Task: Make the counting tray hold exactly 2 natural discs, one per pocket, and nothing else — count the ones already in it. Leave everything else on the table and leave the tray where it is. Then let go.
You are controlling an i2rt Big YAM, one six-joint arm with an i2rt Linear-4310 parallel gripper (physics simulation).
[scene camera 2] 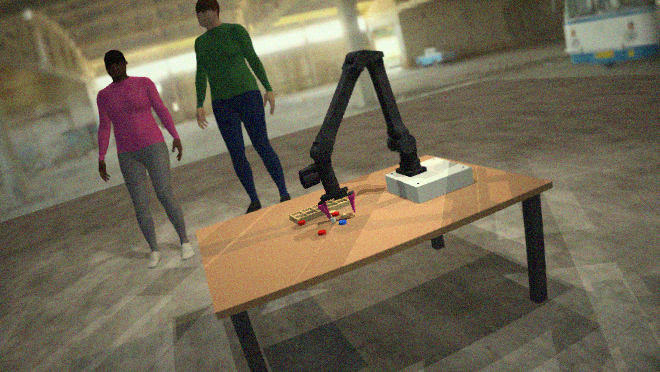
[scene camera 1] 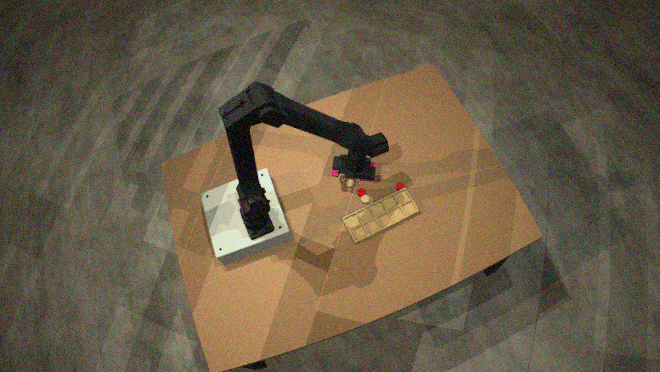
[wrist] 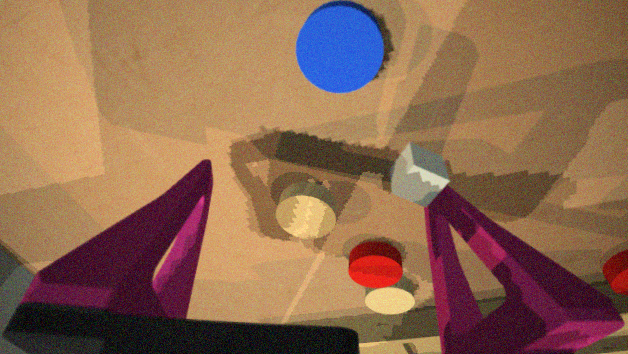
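Observation:
The counting tray (scene camera 1: pixel 388 227) (scene camera 2: pixel 294 219) lies flat; no disc can be made out in its pockets in the first scene view. One natural disc (scene camera 1: pixel 350 183) (wrist: pixel 306 216) lies flat on the table, lit in patches by the gripper's shadow. A second natural disc (scene camera 1: pixel 365 199) (wrist: pixel 390 300) lies between a red disc (scene camera 1: pixel 361 192) (wrist: pixel 375 265) and the tray. My gripper (scene camera 2: pixel 341 215) (wrist: pixel 324 180) is open and empty, above the table. In the wrist view the first natural disc shows between the fingers, a little below the line of the tips.
A blue disc (scene camera 2: pixel 342 222) (wrist: pixel 340 48) lies beyond the fingertips. A pale grey cube (scene camera 2: pixel 333 220) (wrist: pixel 419 175) shows at the right fingertip in the wrist view. Other red discs (scene camera 1: pixel 400 186) (scene camera 2: pixel 321 232) lie by the tray and nearer the second scene camera. The white base box (scene camera 1: pixel 225 215) bears the arm.

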